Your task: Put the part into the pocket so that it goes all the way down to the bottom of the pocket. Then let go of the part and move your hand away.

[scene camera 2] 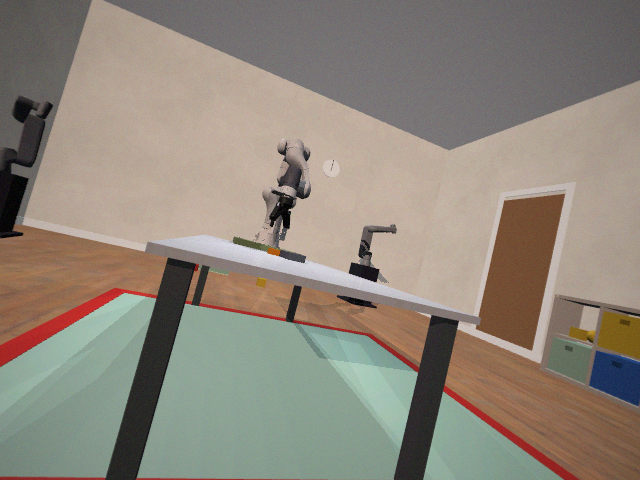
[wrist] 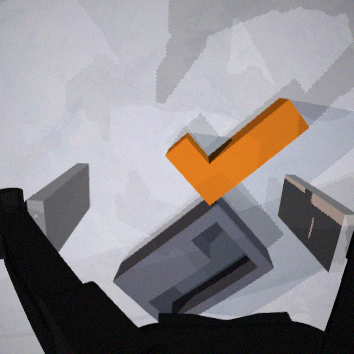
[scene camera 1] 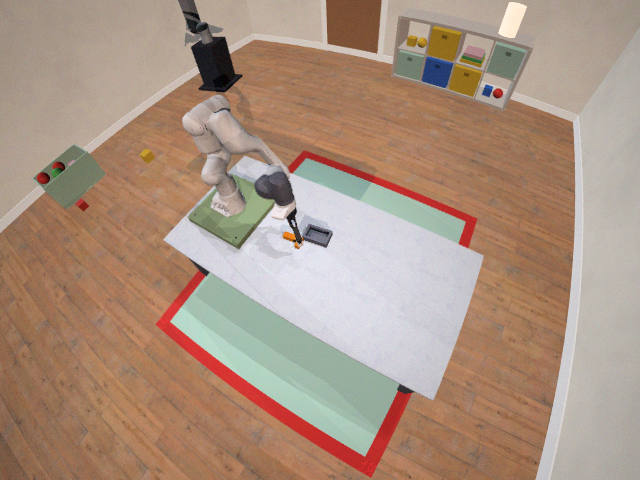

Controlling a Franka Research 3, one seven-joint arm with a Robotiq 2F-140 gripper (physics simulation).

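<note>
The orange L-shaped part (scene camera 1: 288,236) (scene camera 2: 273,252) (wrist: 250,152) lies flat on the table, outside the pocket. In the wrist view its outer corner is at a corner of the dark grey pocket block (scene camera 1: 316,242) (scene camera 2: 293,256) (wrist: 145,272); whether they touch is unclear. The block's recess shows no part in it. My gripper (scene camera 1: 298,241) (scene camera 2: 279,225) (wrist: 187,190) is open and empty, above the table. In the wrist view the part's short leg and corner show between the fingers, with its long leg reaching up and right. In scene camera 1 the fingers hide the part's middle.
The pocket block stands on the white table (scene camera 1: 372,289) (scene camera 2: 330,276). The arm's green base plate (scene camera 1: 248,227) (scene camera 2: 242,241) is behind the part. Another robot on a black pedestal (scene camera 1: 214,62) (scene camera 2: 364,271) and a shelf unit (scene camera 1: 397,49) stand off the table.
</note>
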